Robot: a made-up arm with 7 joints. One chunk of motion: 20 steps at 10 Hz.
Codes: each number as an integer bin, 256 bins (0 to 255) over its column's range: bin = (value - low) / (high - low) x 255, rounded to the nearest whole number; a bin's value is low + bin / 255 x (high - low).
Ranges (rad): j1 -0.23..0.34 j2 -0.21..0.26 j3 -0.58..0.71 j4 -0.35..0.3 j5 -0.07..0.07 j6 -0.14..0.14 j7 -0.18..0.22
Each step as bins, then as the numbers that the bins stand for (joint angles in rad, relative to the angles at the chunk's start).
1 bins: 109 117 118 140 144 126 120
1 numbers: 0.0136 0.0056 0.0169 0.0069 0.0091 -0.0016 0.0082
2 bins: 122 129 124 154 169 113 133
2 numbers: 0.0427 0.0278 0.0473 0.0425 0.0228 -0.0159 0.0286
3 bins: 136 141 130 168 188 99 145
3 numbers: 0.0740 0.0499 0.0776 0.0782 0.0332 -0.0313 0.0475
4 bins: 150 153 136 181 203 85 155
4 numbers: 0.1053 0.0720 0.1080 0.1114 0.0415 -0.0467 0.0631
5 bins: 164 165 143 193 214 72 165
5 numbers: 0.1366 0.0941 0.1434 0.1420 0.0475 -0.0609 0.0788
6 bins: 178 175 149 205 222 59 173
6 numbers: 0.1679 0.1125 0.1738 0.1725 0.0519 -0.0752 0.0914
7 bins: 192 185 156 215 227 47 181
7 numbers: 0.1992 0.1310 0.2092 0.1980 0.0546 -0.0884 0.1039
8 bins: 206 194 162 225 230 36 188
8 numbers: 0.2305 0.1476 0.2395 0.2235 0.0563 -0.1005 0.1149
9 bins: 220 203 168 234 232 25 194
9 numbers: 0.2618 0.1642 0.2699 0.2465 0.0574 -0.1125 0.1243
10 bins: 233 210 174 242 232 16 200
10 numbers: 0.2908 0.1771 0.3002 0.2669 0.0574 -0.1224 0.1337
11 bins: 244 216 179 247 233 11 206
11 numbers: 0.3154 0.1881 0.3255 0.2796 0.0579 -0.1279 0.1431
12 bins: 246 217 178 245 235 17 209
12 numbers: 0.3199 0.1900 0.3205 0.2745 0.0590 -0.1213 0.1478
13 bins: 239 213 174 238 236 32 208
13 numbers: 0.3042 0.1826 0.3002 0.2567 0.0596 -0.1049 0.1463
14 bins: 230 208 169 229 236 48 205
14 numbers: 0.2841 0.1734 0.2749 0.2337 0.0596 -0.0873 0.1416
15 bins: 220 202 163 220 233 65 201
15 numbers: 0.2618 0.1623 0.2446 0.2108 0.0579 -0.0686 0.1353
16 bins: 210 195 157 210 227 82 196
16 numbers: 0.2394 0.1494 0.2142 0.1853 0.0546 -0.0500 0.1275
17 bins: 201 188 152 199 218 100 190
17 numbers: 0.2193 0.1365 0.1889 0.1573 0.0497 -0.0302 0.1180
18 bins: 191 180 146 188 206 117 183
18 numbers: 0.1969 0.1218 0.1586 0.1292 0.0431 -0.0115 0.1071
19 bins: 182 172 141 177 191 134 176
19 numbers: 0.1768 0.1070 0.1333 0.1012 0.0349 0.0071 0.0961
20 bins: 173 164 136 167 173 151 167
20 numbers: 0.1567 0.0923 0.1080 0.0757 0.0250 0.0258 0.0820
